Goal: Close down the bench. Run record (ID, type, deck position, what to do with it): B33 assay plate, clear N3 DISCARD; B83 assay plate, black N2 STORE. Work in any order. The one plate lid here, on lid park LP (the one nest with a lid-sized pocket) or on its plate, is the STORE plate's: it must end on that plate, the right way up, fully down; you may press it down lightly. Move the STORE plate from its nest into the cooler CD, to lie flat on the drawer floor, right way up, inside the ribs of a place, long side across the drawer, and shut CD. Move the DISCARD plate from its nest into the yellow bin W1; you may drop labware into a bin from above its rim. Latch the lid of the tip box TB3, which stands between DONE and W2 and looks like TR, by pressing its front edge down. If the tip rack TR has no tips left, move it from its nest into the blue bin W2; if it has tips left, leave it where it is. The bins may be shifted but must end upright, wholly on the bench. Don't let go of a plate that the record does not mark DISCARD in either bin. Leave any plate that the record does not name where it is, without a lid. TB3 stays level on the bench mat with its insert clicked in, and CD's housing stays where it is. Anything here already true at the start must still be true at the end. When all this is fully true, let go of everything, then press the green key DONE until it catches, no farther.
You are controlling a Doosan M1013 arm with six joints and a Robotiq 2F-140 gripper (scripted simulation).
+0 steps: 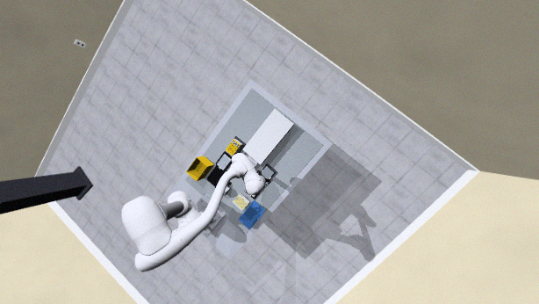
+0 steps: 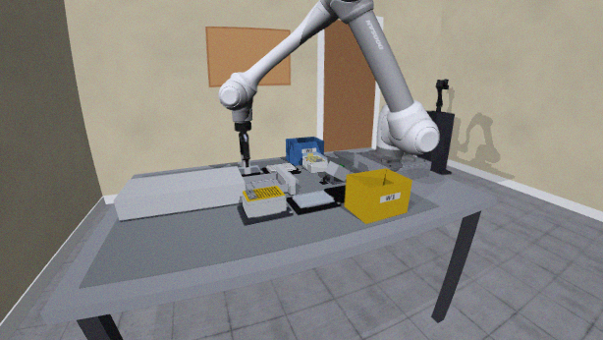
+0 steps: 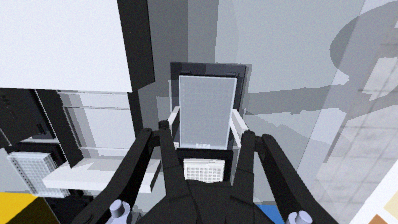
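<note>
My hand is 2 cm above the see-through plate lid. Also, from my hand: cooler CD: 9 cm ahead, 21 cm to the left, 2 cm below; drawer: 4 cm behind, 19 cm to the left, 3 cm below; black plate: 4 cm below.
</note>
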